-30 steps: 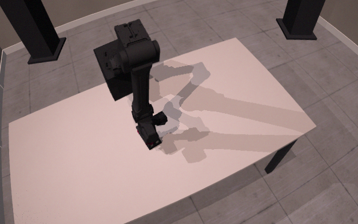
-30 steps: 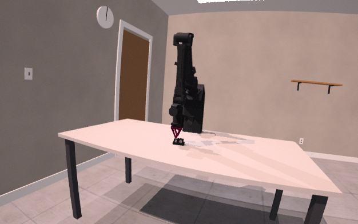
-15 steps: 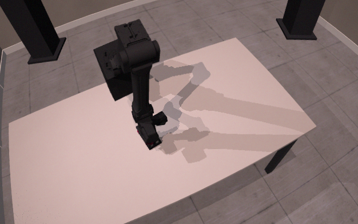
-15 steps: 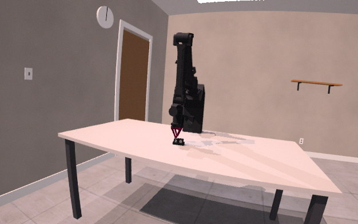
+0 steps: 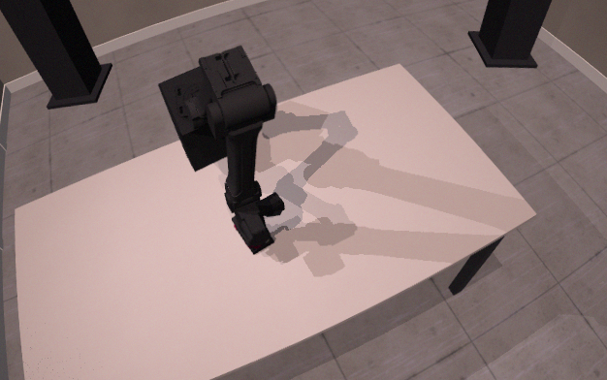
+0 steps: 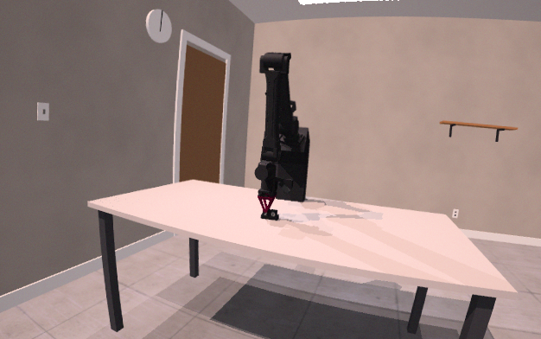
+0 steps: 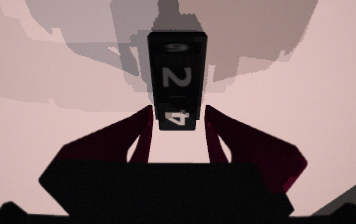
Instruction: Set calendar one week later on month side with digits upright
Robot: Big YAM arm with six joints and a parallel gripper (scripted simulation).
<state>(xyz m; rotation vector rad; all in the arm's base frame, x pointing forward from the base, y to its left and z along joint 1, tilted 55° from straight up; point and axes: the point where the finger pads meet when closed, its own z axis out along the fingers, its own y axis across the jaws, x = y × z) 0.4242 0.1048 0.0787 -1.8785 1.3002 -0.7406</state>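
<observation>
The black calendar block lies 20 mm below my hand. From my hand the other things lie so: black tray: 10 mm behind, 10 mm to the left, 30 mm below.
</observation>
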